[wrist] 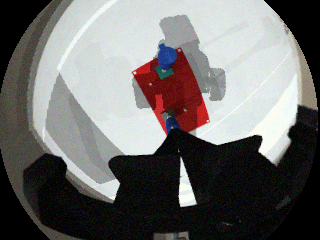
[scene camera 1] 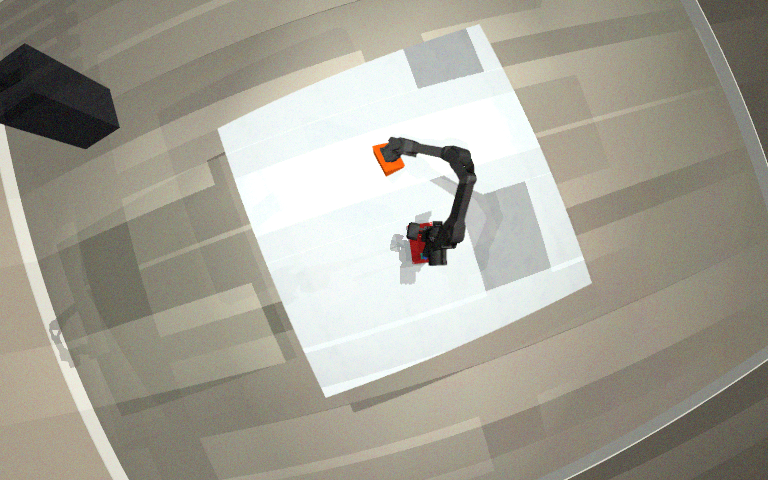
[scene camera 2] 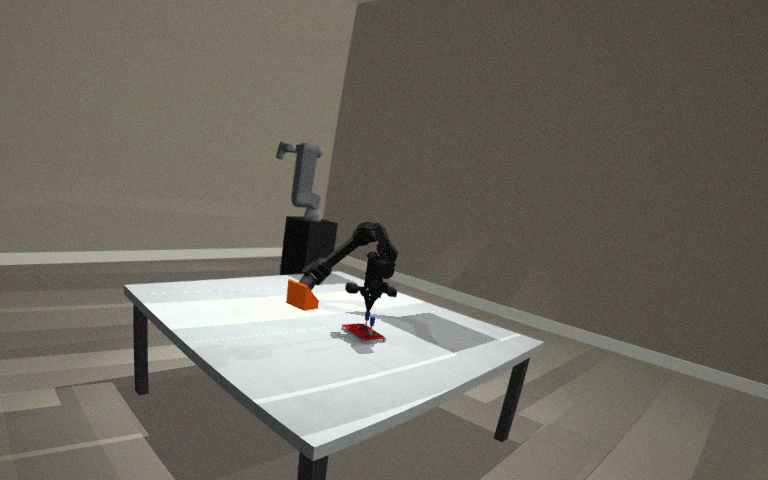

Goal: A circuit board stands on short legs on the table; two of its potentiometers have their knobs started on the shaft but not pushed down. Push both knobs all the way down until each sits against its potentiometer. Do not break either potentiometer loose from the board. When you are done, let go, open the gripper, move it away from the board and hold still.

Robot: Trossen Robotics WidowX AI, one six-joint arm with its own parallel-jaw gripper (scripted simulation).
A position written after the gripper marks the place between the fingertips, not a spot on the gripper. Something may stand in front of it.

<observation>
In view: the gripper (scene camera 2: 367, 311).
The gripper also shows in the wrist view (wrist: 174, 131).
</observation>
